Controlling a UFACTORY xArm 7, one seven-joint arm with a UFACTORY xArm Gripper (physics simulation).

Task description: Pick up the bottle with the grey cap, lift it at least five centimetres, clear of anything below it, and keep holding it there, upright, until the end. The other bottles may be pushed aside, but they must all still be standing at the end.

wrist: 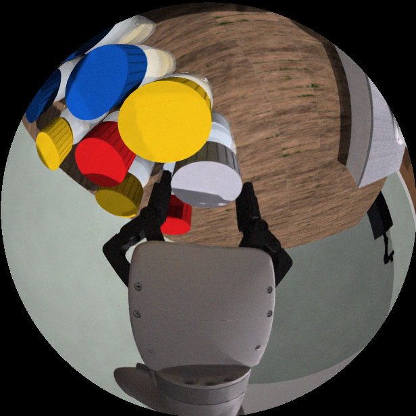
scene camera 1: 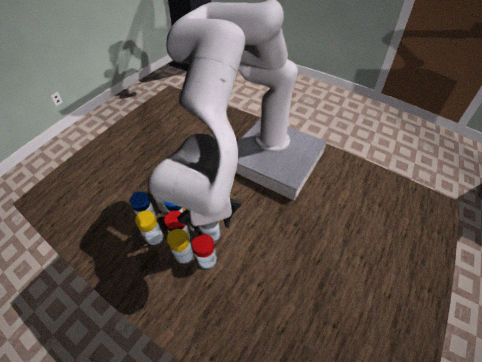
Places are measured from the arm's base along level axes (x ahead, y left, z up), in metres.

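Where they show: gripper, fingertip midpoint: [scene camera 1: 212, 227]; arm's base, link origin: [scene camera 1: 272, 140].
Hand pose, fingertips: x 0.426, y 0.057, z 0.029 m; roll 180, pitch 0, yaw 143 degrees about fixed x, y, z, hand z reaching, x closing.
Note:
Each offset is from my fingertips to the top centre of the thing.
The bottle with the grey cap [wrist: 207, 181] stands upright; in the scene view part of its clear body @[dx -0.011, dy -0.021, dz +0.025 m] [scene camera 1: 213, 232] shows below the gripper, which hides its cap. My gripper [scene camera 1: 207, 221] [wrist: 206, 184] is open. In the wrist view its fingers appear on either side of the grey cap, the left finger close to the cap's edge, with a small gap at the right. How far down the fingers reach along the bottle is hard to tell. A bottle with a yellow cap [wrist: 165, 121] stands right beside the grey-capped one.
Other bottles stand close by: a red-capped one @[dx +0.061, dy +0.020, dz +0.025 m] [scene camera 1: 203, 246] [wrist: 177, 220], a dark yellow one @[dx +0.087, dy -0.043, dz +0.025 m] [scene camera 1: 179, 241] [wrist: 119, 197], another red one @[dx +0.050, dy -0.088, dz +0.025 m] [scene camera 1: 173, 219] [wrist: 101, 159], a blue one [wrist: 97, 82], a yellow one @[dx +0.097, dy -0.155, dz +0.025 m] [scene camera 1: 146, 221] and a dark blue one @[dx +0.061, dy -0.219, dz +0.025 m] [scene camera 1: 140, 201]. The robot's base slab [scene camera 1: 280, 167] is behind.

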